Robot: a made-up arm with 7 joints.
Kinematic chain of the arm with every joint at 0, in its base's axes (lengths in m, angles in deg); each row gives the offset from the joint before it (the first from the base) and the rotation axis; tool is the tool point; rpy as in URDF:
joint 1: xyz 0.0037 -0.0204 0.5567 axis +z
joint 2: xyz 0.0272 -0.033 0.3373 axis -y
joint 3: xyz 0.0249 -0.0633 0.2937 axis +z
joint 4: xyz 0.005 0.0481 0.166 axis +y
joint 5: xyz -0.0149 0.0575 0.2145 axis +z
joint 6: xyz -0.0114 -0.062 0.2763 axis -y
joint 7: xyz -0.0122 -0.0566 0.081 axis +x
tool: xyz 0.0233 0.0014 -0.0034 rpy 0 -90 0
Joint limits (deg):
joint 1: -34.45..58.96
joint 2: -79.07..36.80
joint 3: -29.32..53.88
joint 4: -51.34..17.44
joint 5: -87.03..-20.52
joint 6: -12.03..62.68
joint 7: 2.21..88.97
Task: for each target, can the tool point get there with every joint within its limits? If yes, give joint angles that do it. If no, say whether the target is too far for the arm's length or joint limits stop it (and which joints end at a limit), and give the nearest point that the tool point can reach.
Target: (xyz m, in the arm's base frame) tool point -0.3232 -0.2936 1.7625
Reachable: yes | joints 42.67 11.72 -4.81 -17.48 -54.49 49.15 67.44
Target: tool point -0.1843 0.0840 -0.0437
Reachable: no: joint limits stop it (at a limit: joint 2, joint 4, joint 6, joint 7) | nearest point -0.6726 0.3552 1.1381 | short by 1.307 m
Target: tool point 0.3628 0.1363 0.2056
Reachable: no: joint limits stop it (at a limit: joint 2, joint 4, joint 5, joint 6) | nearest point 0.9690 0.4008 0.9289 | short by 0.980 m
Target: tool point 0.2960 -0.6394 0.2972
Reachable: no: joint limits stop it (at a limit: joint 1, joint 2, joint 4, joint 5, joint 6) | nearest point 0.7873 -0.7322 0.9364 | short by 0.811 m
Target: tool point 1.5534 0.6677 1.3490
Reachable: no: too far | nearest point 0.9581 0.4034 1.1714 | short by 0.675 m
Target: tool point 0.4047 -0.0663 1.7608
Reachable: yes | joints 13.60 -48.87 14.19 -37.80 -66.61 6.17 48.89
